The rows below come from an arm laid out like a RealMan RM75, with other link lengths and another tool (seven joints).
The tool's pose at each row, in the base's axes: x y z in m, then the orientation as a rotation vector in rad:
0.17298, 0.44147, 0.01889, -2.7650, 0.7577, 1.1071
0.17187, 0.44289, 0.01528, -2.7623, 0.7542, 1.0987
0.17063, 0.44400, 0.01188, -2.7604, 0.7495, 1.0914
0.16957, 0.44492, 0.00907, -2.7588, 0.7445, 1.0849
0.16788, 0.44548, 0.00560, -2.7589, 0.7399, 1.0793
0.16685, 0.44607, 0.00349, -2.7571, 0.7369, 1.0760
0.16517, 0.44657, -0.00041, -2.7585, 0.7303, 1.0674
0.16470, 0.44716, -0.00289, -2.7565, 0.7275, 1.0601
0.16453, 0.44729, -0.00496, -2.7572, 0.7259, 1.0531
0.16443, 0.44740, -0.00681, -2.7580, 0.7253, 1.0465
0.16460, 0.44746, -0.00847, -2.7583, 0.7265, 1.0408
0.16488, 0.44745, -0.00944, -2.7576, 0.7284, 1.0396
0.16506, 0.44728, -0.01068, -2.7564, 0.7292, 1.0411
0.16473, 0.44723, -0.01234, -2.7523, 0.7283, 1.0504
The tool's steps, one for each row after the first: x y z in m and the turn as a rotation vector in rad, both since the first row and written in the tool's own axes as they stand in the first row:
0.00112, -0.00114, 0.00370, 0.0061, 0.0027, -0.0040
0.00214, -0.00193, 0.00726, 0.0111, 0.0051, -0.0086
0.00297, -0.00257, 0.01023, 0.0154, 0.0073, -0.0132
0.00399, -0.00267, 0.01399, 0.0178, 0.0098, -0.0171
0.00451, -0.00295, 0.01634, 0.0208, 0.0104, -0.0199
0.00585, -0.00305, 0.02039, 0.0235, 0.0148, -0.0254
0.00696, -0.00364, 0.02266, 0.0285, 0.0174, -0.0287
0.00817, -0.00391, 0.02433, 0.0312, 0.0212, -0.0307
0.00929, -0.00418, 0.02579, 0.0336, 0.0249, -0.0319
0.01048, -0.00450, 0.02692, 0.0360, 0.0280, -0.0319
0.01130, -0.00474, 0.02746, 0.0372, 0.0285, -0.0309
0.01231, -0.00482, 0.02822, 0.0375, 0.0272, -0.0303
0.01323, -0.00481, 0.02964, 0.0365, 0.0206, -0.0302

